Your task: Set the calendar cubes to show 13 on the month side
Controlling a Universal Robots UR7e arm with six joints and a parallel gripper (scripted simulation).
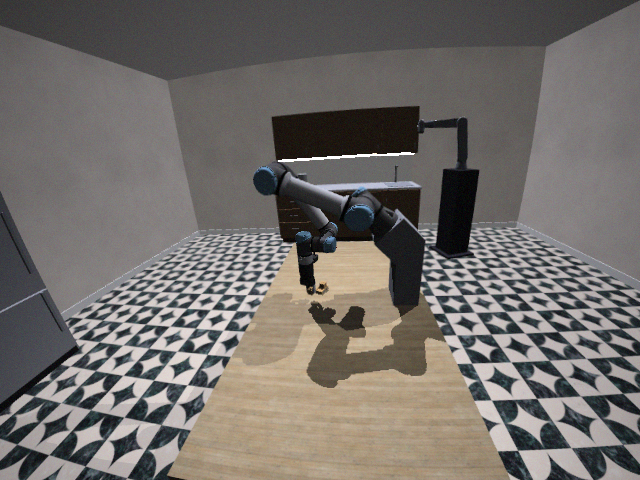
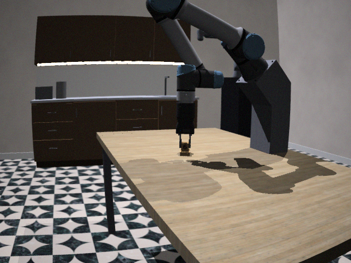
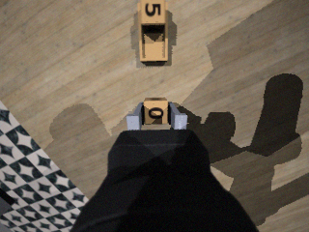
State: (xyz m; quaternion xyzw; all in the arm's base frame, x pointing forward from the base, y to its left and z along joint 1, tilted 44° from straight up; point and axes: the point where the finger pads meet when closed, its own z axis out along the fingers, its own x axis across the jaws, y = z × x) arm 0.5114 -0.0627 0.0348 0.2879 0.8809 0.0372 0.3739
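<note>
Now: the wooden tray 80 mm to the right of my hand, 70 mm behind it and 60 mm below it.
</note>
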